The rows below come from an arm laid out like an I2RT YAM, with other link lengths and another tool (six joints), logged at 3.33 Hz.
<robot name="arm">
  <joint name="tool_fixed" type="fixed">
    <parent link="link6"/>
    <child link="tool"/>
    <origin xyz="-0.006 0.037 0.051" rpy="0 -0.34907 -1.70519"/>
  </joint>
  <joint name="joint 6" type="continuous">
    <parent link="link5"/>
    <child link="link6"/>
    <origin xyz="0.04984 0 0.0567" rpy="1.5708 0 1.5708"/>
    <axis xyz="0 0 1"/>
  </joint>
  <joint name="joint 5" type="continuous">
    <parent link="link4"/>
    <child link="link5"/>
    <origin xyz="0.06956 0.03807 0.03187" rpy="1.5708 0 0"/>
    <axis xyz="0 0 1"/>
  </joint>
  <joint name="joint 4" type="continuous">
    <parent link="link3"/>
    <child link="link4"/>
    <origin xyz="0.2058 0.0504 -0.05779" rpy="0 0 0"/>
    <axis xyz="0 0 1"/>
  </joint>
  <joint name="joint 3" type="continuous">
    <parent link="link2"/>
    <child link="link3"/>
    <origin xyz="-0.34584 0 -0.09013" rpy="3.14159 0 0"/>
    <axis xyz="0 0 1"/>
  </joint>
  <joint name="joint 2" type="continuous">
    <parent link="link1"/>
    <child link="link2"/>
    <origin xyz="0.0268 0.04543 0.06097" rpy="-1.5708 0 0"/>
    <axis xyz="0 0 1"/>
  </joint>
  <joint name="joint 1" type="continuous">
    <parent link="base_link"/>
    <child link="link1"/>
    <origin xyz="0 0 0.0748" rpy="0 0 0"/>
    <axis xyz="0 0 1"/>
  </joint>
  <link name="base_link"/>
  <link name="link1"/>
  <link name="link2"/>
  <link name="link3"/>
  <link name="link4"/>
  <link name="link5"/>
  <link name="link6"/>
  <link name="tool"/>
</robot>
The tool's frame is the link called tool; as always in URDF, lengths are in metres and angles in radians. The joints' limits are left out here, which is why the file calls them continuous.
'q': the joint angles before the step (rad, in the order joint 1, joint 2, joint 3, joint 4, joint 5, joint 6). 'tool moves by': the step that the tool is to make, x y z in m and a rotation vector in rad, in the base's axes. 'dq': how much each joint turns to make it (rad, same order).
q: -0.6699 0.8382 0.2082 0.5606 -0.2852 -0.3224
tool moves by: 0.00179 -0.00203 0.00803 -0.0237 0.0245 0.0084
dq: 0.0034 -0.0031 0.0520 -0.0698 -0.0023 -0.0355
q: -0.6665 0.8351 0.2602 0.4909 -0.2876 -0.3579
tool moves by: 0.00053 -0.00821 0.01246 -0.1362 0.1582 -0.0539
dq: 0.1305 0.0009 0.1223 -0.2082 0.2087 -0.1797
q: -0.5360 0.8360 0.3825 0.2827 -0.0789 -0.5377
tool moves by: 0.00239 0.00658 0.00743 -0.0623 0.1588 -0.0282
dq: 0.2378 0.0116 0.1088 -0.2146 0.2861 -0.0579
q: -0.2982 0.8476 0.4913 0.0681 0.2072 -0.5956
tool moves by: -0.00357 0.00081 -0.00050 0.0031 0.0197 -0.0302
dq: 0.0342 -0.0055 0.0121 -0.0414 0.0623 0.0172
